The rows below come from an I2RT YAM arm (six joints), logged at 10 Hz.
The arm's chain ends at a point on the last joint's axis. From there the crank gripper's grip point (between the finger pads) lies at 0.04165 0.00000 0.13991 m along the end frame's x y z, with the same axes.
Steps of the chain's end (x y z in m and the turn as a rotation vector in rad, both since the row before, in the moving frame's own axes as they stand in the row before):
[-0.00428, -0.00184, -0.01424, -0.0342, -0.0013, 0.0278]
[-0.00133, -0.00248, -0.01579, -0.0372, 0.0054, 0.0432]
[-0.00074, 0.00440, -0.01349, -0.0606, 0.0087, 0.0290]
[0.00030, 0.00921, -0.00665, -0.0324, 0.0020, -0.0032]
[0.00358, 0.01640, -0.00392, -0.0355, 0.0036, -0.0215]
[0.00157, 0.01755, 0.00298, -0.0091, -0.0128, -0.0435]
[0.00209, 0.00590, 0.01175, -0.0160, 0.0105, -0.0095]
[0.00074, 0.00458, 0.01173, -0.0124, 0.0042, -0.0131]
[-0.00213, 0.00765, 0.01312, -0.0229, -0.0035, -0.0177]
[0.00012, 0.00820, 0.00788, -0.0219, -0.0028, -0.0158]
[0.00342, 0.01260, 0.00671, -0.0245, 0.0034, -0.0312]
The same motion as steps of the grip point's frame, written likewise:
[-0.00454, 0.00410, -0.01429, -0.0342, -0.0013, 0.0278]
[-0.00073, 0.00453, -0.01615, -0.0372, 0.0054, 0.0432]
[0.00033, 0.01409, -0.01415, -0.0606, 0.0087, 0.0290]
[0.00059, 0.01361, -0.00680, -0.0324, 0.0020, -0.0032]
[0.00413, 0.02046, -0.00414, -0.0355, 0.0036, -0.0215]
[-0.00024, 0.01705, 0.00350, -0.0091, -0.0128, -0.0435]
[0.00357, 0.00773, 0.01129, -0.0160, 0.0105, -0.0095]
[0.00134, 0.00576, 0.01155, -0.0124, 0.0042, -0.0131]
[-0.00260, 0.01012, 0.01324, -0.0229, -0.0035, -0.0177]
[-0.00025, 0.01061, 0.00797, -0.0219, -0.0028, -0.0158]
[0.00393, 0.01472, 0.00654, -0.0245, 0.0034, -0.0312]

